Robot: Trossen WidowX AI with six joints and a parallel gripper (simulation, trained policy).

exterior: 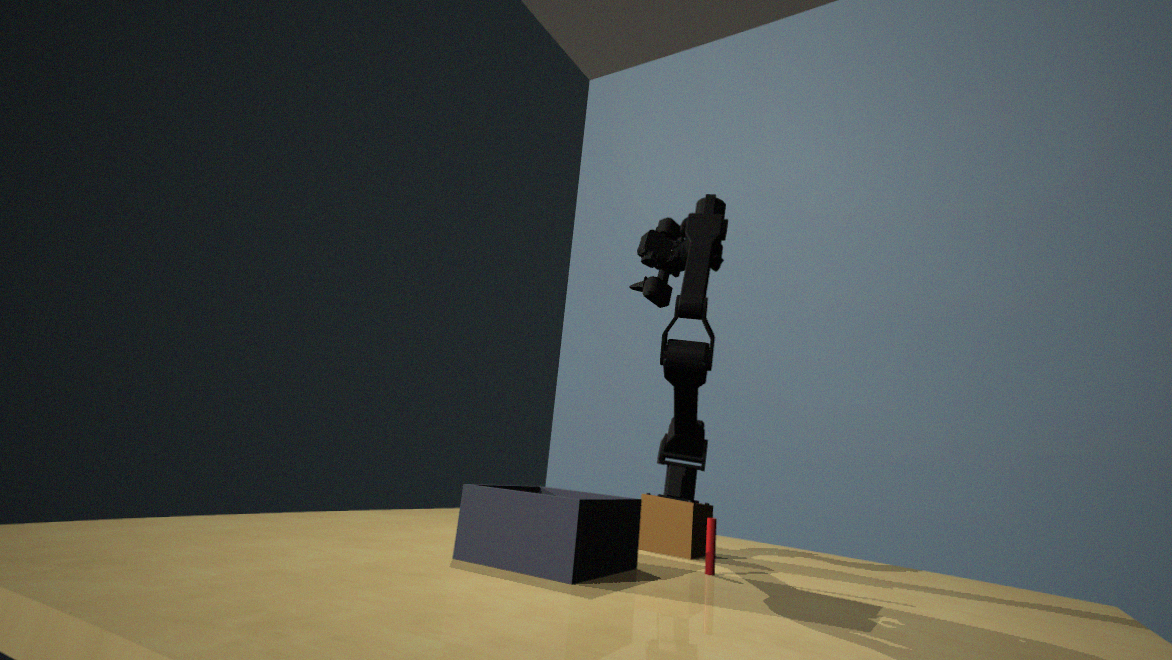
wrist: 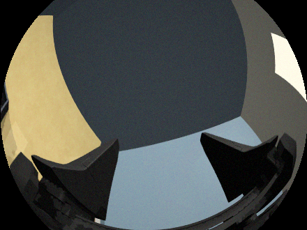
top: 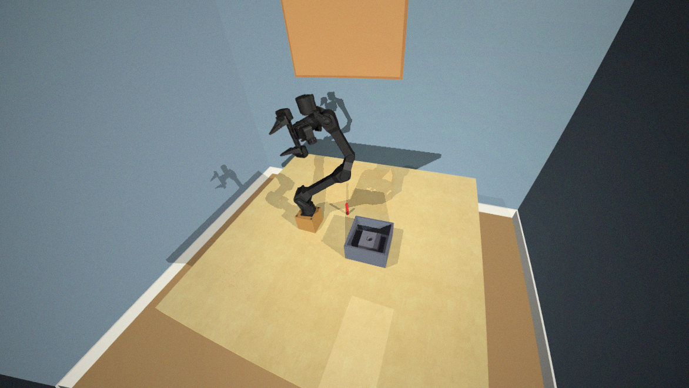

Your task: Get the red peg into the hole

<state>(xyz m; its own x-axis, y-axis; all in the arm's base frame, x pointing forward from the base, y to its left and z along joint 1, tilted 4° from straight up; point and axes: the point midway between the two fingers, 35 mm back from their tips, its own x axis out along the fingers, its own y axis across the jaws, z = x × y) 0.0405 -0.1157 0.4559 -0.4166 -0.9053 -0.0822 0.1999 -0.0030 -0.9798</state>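
Right now my gripper tip is 51 cm above the red peg, 23 cm to the right of it and 17 cm short of it. Also, from my gripper tip: light grey plate: 51 cm below, 33 cm ahead, 3 cm to the left; then grey box: 53 cm below, 33 cm ahead, 3 cm to the left.
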